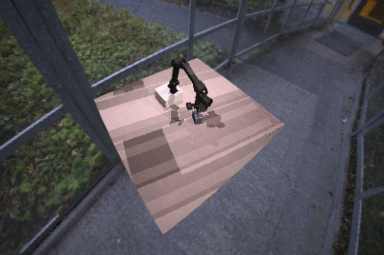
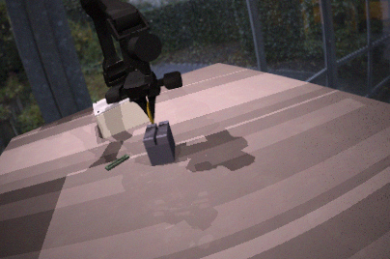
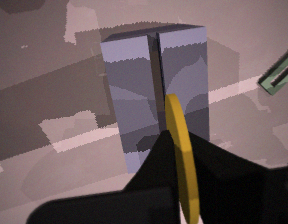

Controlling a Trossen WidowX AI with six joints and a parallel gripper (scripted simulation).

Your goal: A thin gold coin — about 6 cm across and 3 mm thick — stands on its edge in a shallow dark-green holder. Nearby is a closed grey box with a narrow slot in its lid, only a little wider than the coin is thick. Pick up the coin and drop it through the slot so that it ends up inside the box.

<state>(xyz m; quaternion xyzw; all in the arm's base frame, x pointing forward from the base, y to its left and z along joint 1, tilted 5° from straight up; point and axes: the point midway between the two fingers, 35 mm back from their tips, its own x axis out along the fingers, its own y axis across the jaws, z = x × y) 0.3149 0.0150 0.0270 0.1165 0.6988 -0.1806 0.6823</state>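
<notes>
My gripper tip is 2 cm below the coin.
</notes>
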